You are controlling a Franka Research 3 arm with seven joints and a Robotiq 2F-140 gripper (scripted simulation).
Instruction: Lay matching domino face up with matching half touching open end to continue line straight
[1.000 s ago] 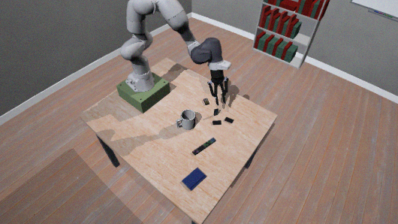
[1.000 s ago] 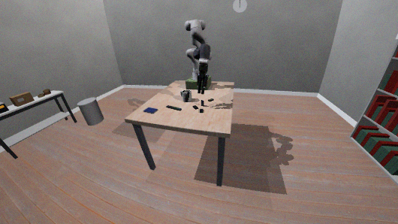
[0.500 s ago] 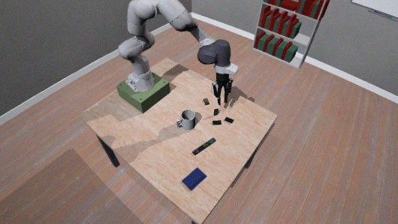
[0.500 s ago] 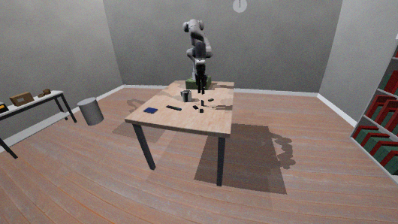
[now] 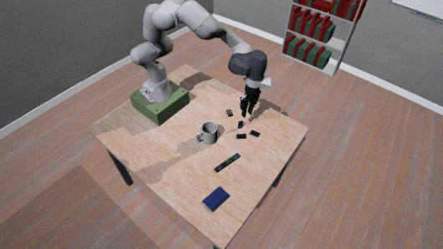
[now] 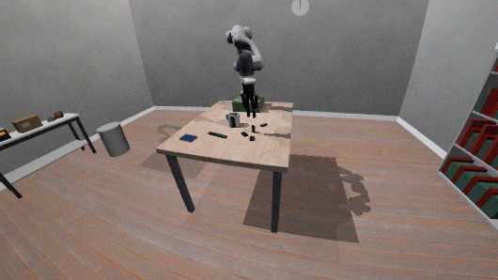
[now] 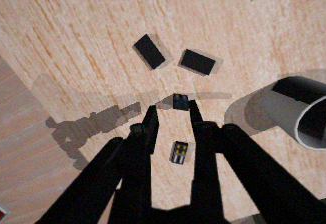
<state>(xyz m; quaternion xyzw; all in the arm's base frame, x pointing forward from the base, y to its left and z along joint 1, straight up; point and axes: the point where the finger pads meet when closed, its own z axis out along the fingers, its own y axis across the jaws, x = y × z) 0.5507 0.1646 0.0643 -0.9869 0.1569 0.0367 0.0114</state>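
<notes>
Now: hand 3 cm past the black domino and 14 cm above it. Also, from my hand: blue book 14 cm ahead, 47 cm to the right, 16 cm below; grey mug 13 cm behind, 19 cm to the right, 13 cm below.
</notes>
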